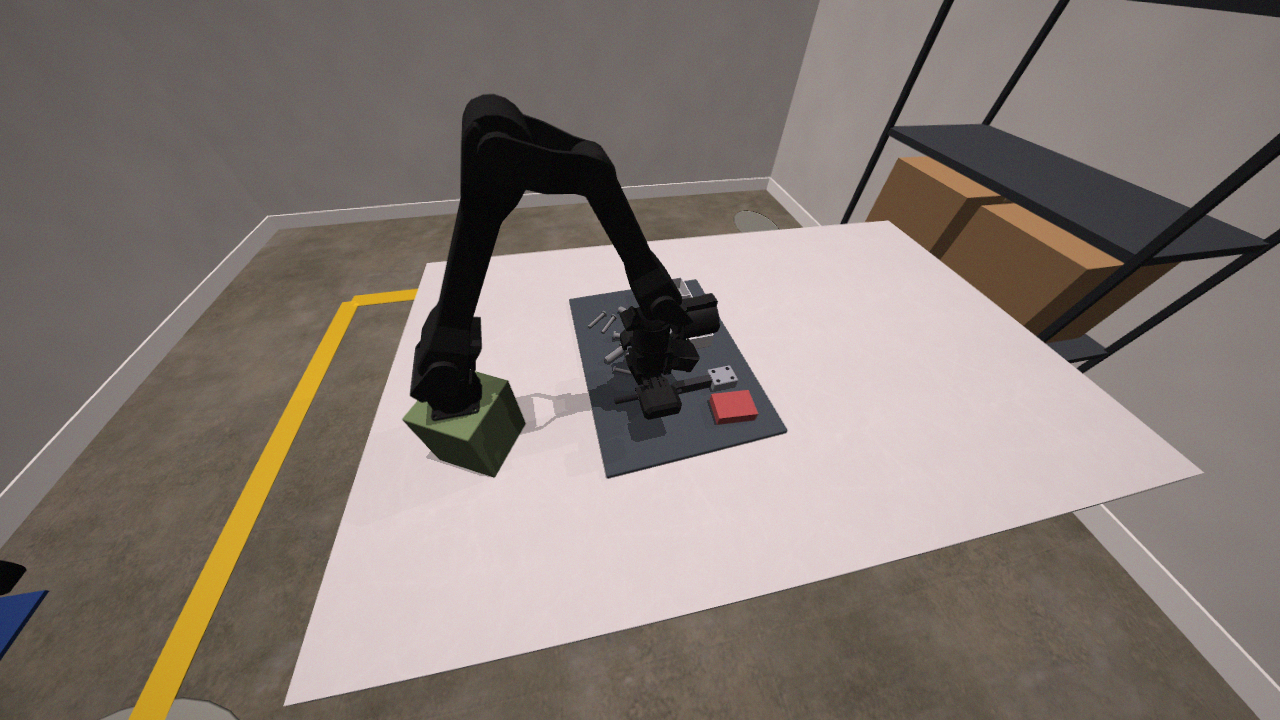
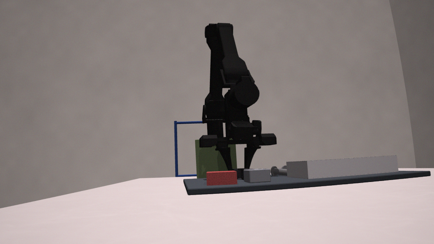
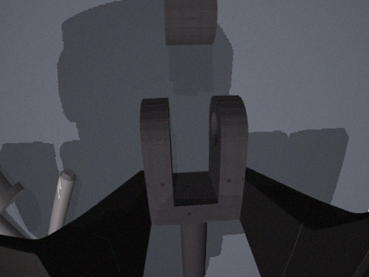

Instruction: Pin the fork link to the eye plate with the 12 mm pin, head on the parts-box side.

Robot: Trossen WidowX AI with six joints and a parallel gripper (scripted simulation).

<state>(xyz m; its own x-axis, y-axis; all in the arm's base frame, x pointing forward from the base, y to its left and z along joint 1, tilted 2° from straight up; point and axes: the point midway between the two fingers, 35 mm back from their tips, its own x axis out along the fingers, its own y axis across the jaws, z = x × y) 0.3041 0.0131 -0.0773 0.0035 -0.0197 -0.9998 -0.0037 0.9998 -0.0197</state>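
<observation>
The fork link is 30 mm below my hand. Also, from my hand: grey mount: 160 mm ahead, 20 mm below; then dark mat: 60 mm ahead, 100 mm to the left, 50 mm below; then eye plate: 80 mm ahead, 30 mm below.
</observation>
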